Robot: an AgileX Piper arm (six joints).
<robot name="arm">
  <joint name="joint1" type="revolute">
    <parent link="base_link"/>
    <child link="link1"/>
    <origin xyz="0 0 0.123" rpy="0 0 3.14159"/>
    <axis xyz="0 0 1"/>
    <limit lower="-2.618" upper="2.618"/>
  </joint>
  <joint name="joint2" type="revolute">
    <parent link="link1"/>
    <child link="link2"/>
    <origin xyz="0 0 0" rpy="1.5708 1.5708 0"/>
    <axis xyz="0 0 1"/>
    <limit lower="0" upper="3.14"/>
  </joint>
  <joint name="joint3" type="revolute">
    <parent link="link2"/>
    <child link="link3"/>
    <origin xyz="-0.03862 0.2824 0" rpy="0 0 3.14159"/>
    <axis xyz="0 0 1"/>
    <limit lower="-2.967" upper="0"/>
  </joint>
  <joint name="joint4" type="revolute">
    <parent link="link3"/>
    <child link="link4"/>
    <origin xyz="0.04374 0.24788 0" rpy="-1.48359 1.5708 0"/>
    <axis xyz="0 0 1"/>
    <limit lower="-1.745" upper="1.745"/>
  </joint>
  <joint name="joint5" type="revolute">
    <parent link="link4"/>
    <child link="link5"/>
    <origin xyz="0 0 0" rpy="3.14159 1.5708 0"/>
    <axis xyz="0 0 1"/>
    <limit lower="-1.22" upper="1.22"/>
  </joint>
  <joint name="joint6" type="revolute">
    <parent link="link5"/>
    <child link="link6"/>
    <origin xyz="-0.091 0 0" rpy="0 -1.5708 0"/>
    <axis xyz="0 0 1"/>
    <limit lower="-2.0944" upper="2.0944"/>
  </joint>
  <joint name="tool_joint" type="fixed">
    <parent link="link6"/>
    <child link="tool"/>
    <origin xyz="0 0 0" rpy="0 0 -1.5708"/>
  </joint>
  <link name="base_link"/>
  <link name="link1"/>
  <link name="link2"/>
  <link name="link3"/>
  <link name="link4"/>
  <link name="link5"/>
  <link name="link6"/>
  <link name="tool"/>
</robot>
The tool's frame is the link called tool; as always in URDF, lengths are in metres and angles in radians.
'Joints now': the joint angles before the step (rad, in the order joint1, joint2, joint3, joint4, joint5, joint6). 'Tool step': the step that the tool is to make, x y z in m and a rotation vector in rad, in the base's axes. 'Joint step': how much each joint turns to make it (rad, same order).
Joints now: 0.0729 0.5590 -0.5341 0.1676 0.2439 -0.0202
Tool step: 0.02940 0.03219 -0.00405 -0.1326 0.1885 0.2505
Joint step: 0.1619 0.1904 -0.0961 0.1018 0.1296 -0.2120
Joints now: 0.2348 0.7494 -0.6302 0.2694 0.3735 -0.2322
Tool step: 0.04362 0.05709 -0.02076 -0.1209 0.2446 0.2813
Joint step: 0.1840 0.3142 -0.1375 0.0833 0.1174 -0.1436
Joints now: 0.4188 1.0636 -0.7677 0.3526 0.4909 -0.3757
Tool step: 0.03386 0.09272 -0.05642 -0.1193 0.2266 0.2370
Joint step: 0.2395 0.4020 -0.1557 0.0134 0.0094 0.0000
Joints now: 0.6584 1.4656 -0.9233 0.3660 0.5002 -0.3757
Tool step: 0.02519 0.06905 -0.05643 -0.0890 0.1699 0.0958
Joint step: 0.0998 0.3366 -0.2073 0.0311 0.0602 0.0093
